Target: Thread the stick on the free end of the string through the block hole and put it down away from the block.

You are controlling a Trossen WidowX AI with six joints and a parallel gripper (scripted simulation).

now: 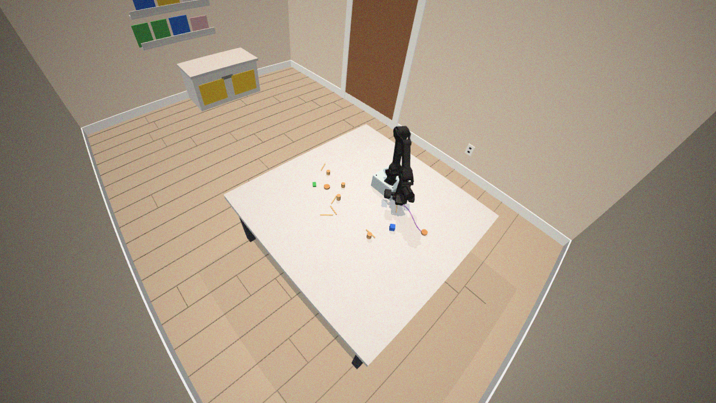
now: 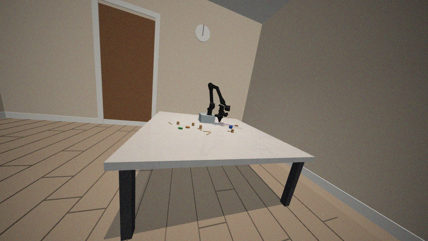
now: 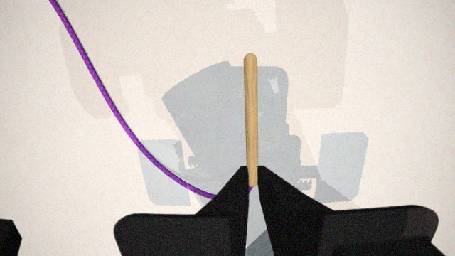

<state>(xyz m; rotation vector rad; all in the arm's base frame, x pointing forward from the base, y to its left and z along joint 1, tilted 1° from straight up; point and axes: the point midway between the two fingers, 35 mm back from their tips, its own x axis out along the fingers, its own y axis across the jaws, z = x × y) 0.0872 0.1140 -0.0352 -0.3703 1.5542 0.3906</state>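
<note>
The blue wooden block lies 16 cm ahead of my gripper tip, 7 cm to the left of it and 1 cm below it. From my gripper tip the other things lie so: thin wooden stick 1 cm ahead, 1 cm to the left; then purple string right at my gripper tip; then round wooden button 6 cm ahead, 24 cm to the left, 2 cm below.
</note>
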